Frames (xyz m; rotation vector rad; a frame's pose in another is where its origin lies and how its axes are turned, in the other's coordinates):
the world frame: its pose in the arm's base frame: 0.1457 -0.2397 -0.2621 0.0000 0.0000 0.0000
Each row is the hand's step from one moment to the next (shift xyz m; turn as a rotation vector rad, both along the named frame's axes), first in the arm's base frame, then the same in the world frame.
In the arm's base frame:
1: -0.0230 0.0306 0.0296 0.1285 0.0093 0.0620
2: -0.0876 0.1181 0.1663 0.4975 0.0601 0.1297
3: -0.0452 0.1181 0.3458 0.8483 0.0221 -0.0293
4: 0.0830 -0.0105 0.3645 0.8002 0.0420 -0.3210
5: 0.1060 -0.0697 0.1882 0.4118 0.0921 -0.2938
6: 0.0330 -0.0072 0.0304 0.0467 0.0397 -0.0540
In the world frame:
1: -0.0230 0.0306 0.0296 0.1285 0.0093 0.0620
2: -0.0876 0.1181 0.1663 0.4975 0.0601 0.1297
3: -0.0452 0.1181 0.3458 0.8483 0.0221 -0.0293
4: 0.0830 -0.0105 0.3645 0.8002 0.0420 -0.3210
5: 0.1060 -0.0697 0.1882 0.4118 0.0921 -0.2938
6: 0.0330 -0.0072 0.0304 0.0467 0.0397 -0.0540

